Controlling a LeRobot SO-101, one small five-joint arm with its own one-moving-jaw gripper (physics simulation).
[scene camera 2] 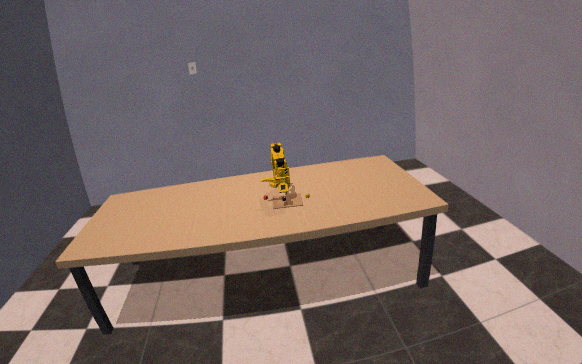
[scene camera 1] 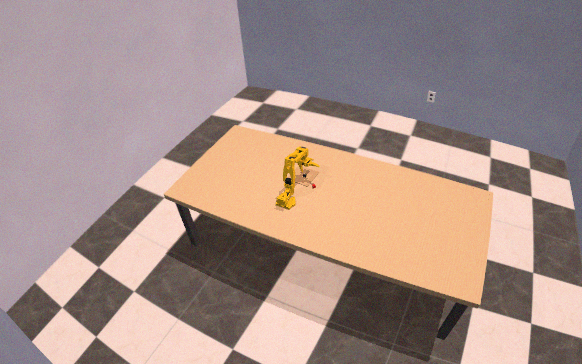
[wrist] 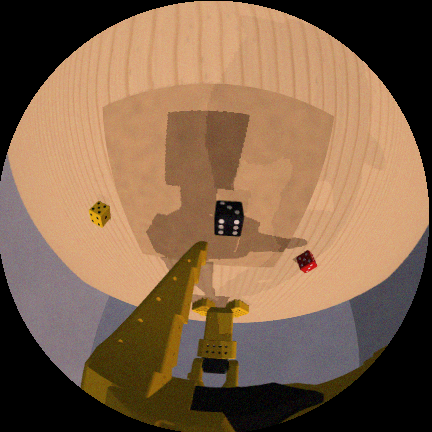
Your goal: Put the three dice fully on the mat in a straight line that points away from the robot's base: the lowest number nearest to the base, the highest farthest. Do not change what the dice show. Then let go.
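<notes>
The black die rests on the base-side half of the brown mat. In the wrist view it shows a three-pip face and a face with two columns of pips. The yellow die lies off the mat, at its left in the wrist view; the arm seems to hide it in scene camera 1. The red die lies off the mat's other side. My gripper is open above the black die; one notched jaw shows in the wrist view.
The arm's yellow base stands on the wooden table, on the base side of the mat. The arm reaches over the mat. Its shadow falls across the mat. The red die is close to the mat's base-side corner.
</notes>
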